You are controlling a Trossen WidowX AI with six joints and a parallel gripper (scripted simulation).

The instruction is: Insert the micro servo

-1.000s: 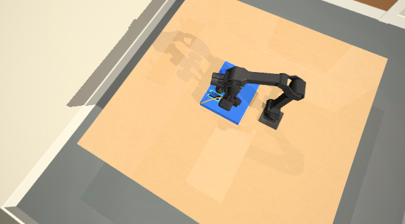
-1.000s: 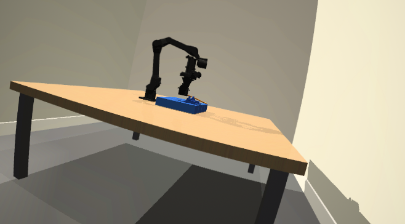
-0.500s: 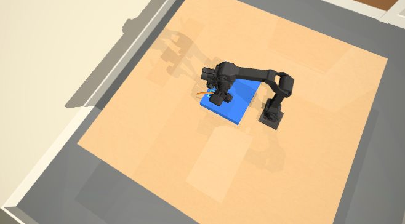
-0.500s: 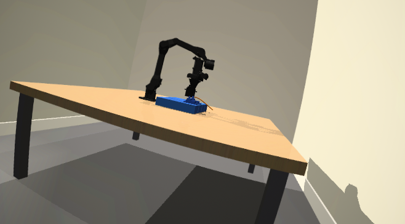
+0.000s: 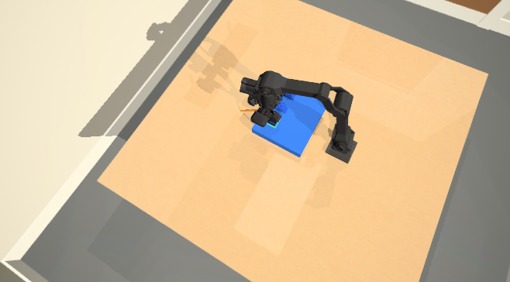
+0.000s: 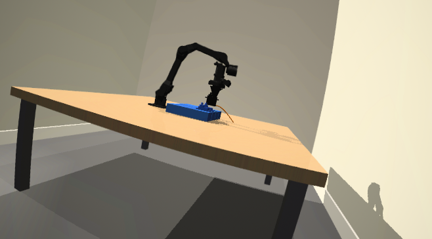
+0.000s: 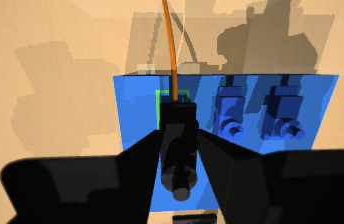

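My gripper tip is 12 cm past the blue deck, 6 cm to the left of it and 10 cm above it.
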